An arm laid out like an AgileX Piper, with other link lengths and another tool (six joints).
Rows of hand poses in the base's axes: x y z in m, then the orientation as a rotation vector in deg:
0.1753, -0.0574, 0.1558, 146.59, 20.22, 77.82
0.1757, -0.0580, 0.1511, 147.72, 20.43, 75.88
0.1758, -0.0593, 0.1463, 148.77, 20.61, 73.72
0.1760, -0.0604, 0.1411, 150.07, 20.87, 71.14
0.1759, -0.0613, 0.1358, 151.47, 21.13, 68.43
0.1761, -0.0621, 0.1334, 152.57, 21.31, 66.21
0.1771, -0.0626, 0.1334, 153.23, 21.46, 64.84
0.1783, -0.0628, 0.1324, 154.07, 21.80, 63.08
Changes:
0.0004, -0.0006, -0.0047, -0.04, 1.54, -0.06
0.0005, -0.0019, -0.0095, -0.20, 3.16, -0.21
0.0007, -0.0030, -0.0147, -0.33, 5.13, -0.32
0.0006, -0.0039, -0.0200, -0.40, 7.21, -0.42
0.0008, -0.0047, -0.0224, -0.45, 8.90, -0.52
0.0018, -0.0052, -0.0224, -0.49, 9.94, -0.55
0.0030, -0.0054, -0.0234, -0.56, 11.28, -0.49

